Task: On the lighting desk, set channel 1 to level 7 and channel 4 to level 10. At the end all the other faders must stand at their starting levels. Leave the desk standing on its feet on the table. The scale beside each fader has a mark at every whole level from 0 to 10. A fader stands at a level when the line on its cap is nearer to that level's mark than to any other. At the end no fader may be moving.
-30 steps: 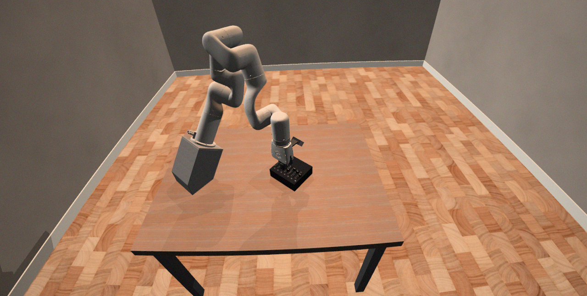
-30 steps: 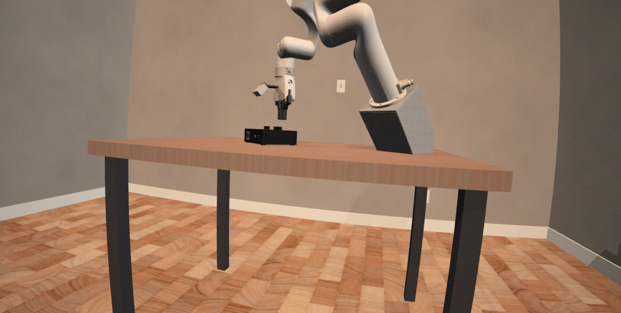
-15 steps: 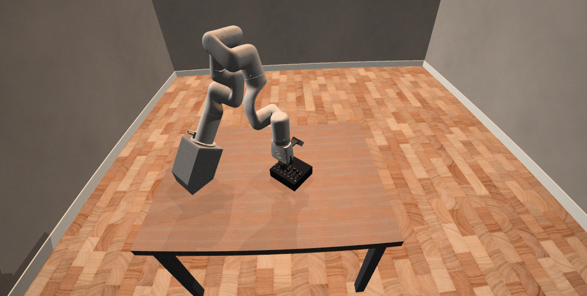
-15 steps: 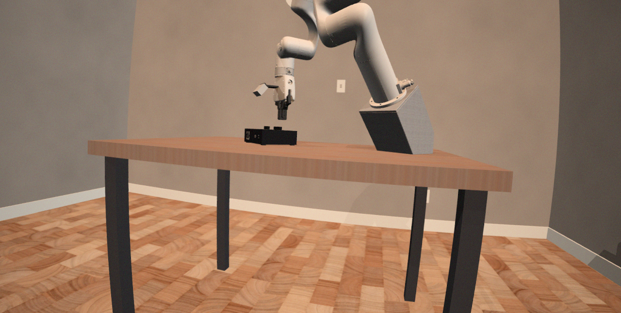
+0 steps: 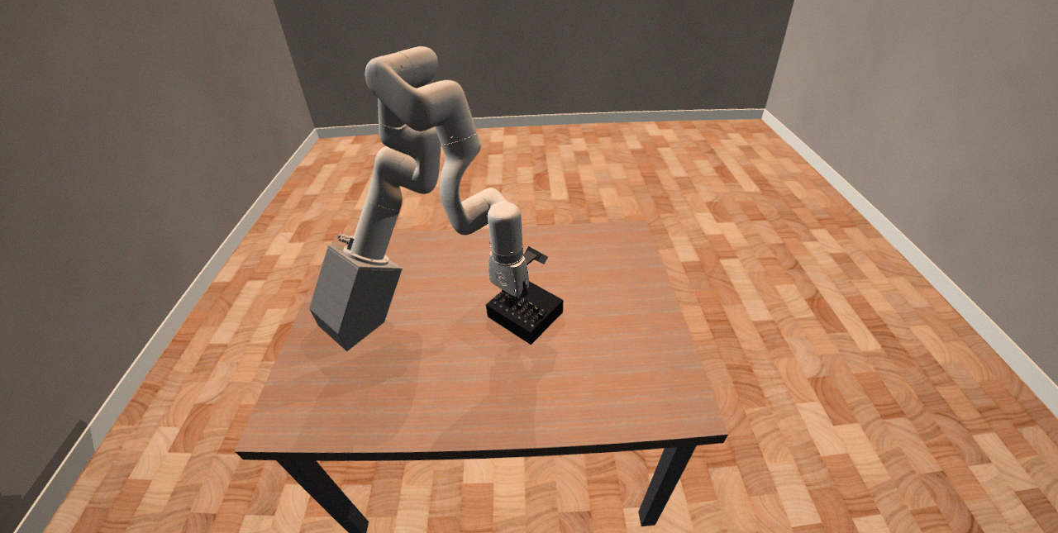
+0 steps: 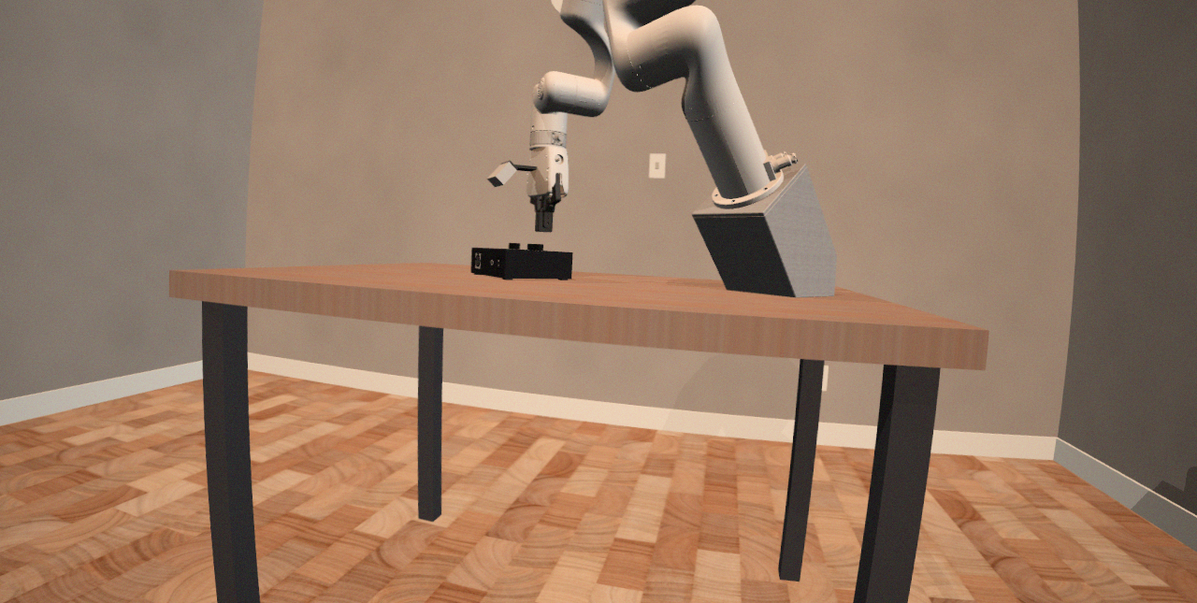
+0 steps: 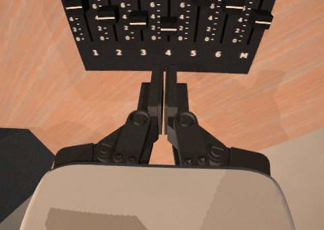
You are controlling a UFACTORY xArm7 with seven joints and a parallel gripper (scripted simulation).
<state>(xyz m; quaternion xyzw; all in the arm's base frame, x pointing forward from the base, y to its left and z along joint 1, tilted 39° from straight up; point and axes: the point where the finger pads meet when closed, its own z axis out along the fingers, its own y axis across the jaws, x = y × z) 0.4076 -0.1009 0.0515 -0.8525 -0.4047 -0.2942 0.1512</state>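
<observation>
The channel 4 fader cap is 50 mm below my hand, 20 mm to the left of it and 20 mm ahead of it. The rest, counted from my hand: channel 5 fader cap (50 mm below, 50 mm ahead, 30 mm to the left); then channel 2 fader cap (50 mm to the left, 50 mm below, 20 mm behind); then channel 3 fader cap (50 mm below, 40 mm to the left).
</observation>
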